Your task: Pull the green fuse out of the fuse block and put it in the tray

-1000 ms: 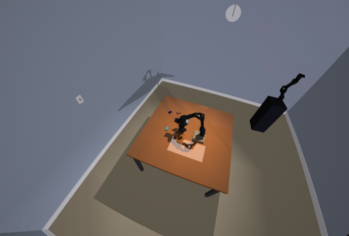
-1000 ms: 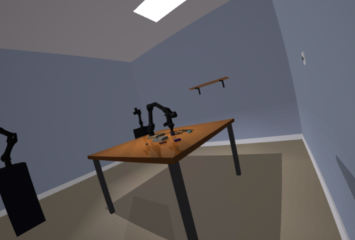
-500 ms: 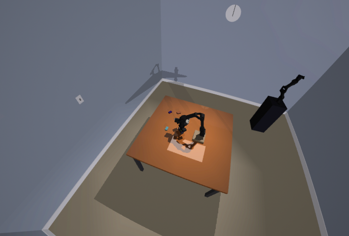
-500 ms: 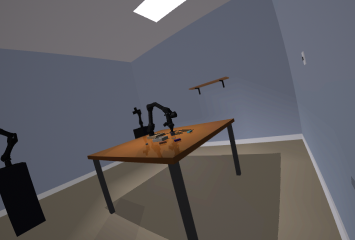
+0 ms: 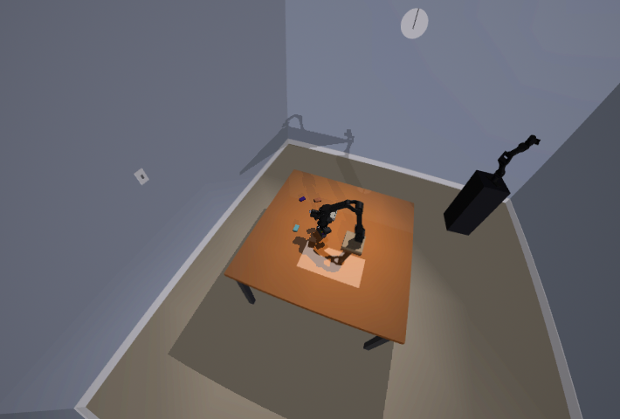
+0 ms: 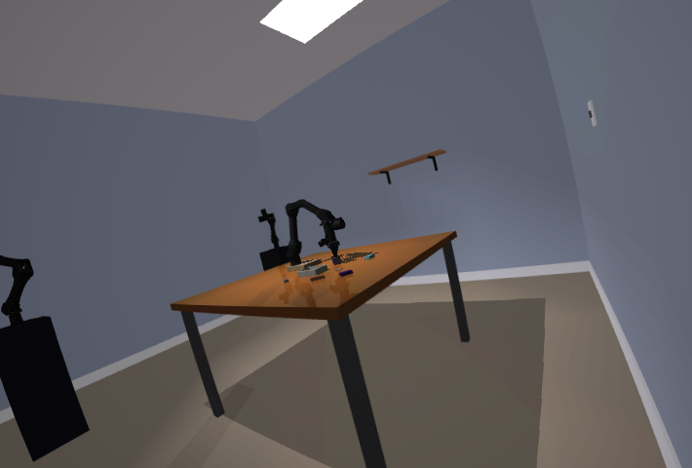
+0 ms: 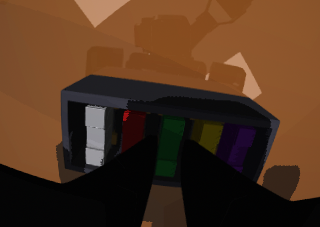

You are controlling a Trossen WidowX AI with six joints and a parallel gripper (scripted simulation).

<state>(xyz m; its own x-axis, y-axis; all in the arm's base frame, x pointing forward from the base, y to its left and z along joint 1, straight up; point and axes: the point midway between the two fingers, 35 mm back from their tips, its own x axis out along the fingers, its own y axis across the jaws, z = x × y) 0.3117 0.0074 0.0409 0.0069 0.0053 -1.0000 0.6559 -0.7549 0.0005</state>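
Right now the grey tray is 21 cm to the right of my gripper tip, 3 cm below it and 2 cm behind it. Round my gripper tip: blue piece: 32 cm to the right, 26 cm ahead, 3 cm below; cyan piece: 21 cm ahead, 3 cm below, 2 cm to the left.
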